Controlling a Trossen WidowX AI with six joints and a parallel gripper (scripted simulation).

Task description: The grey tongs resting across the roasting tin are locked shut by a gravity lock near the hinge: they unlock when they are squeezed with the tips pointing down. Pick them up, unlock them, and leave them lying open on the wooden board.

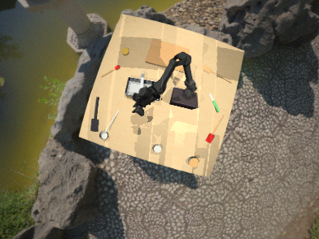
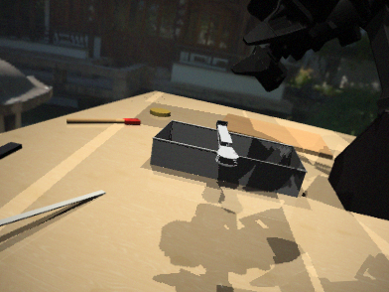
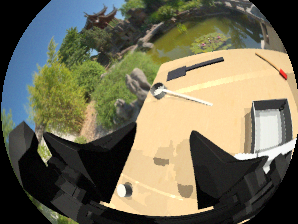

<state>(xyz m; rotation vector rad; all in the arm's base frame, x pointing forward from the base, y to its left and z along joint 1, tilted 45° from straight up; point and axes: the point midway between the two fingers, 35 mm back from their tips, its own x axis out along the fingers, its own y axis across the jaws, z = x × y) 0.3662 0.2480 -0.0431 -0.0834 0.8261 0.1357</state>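
The roasting tin lies 10 mm behind my gripper tip, 200 mm to the right of it and 210 mm below it. Round my gripper tip: black spatula 380 mm ahead, 130 mm to the left, 230 mm below; then yellow disc 250 mm ahead, 530 mm to the right, 230 mm below; then white disc 240 mm behind, 280 mm to the left, 220 mm below.
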